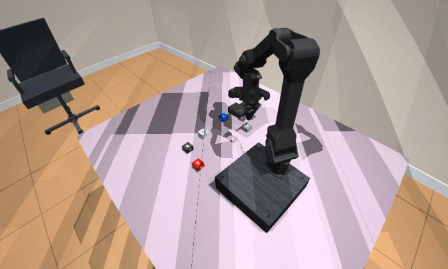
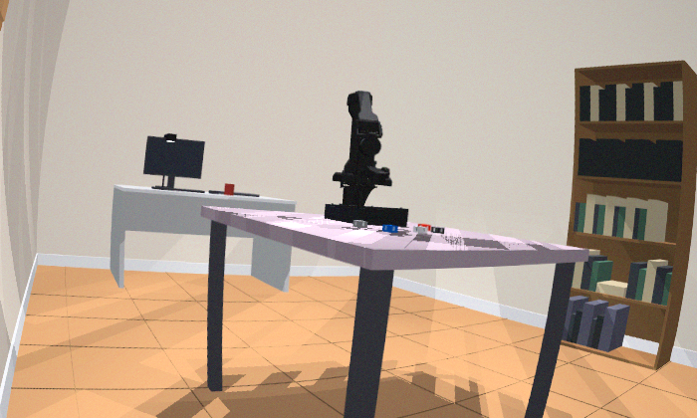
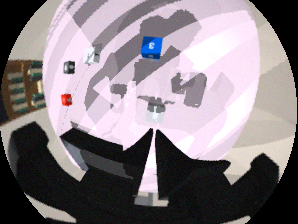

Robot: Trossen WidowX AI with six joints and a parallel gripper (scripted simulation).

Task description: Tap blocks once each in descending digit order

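The grey block lies 1 cm ahead of my gripper tip and 5 cm below it. From my gripper tip the other things lie so: blue block: 13 cm ahead, 5 cm below; white block: 14 cm ahead, 13 cm to the left, 5 cm below; black block: 14 cm ahead, 23 cm to the left, 5 cm below.
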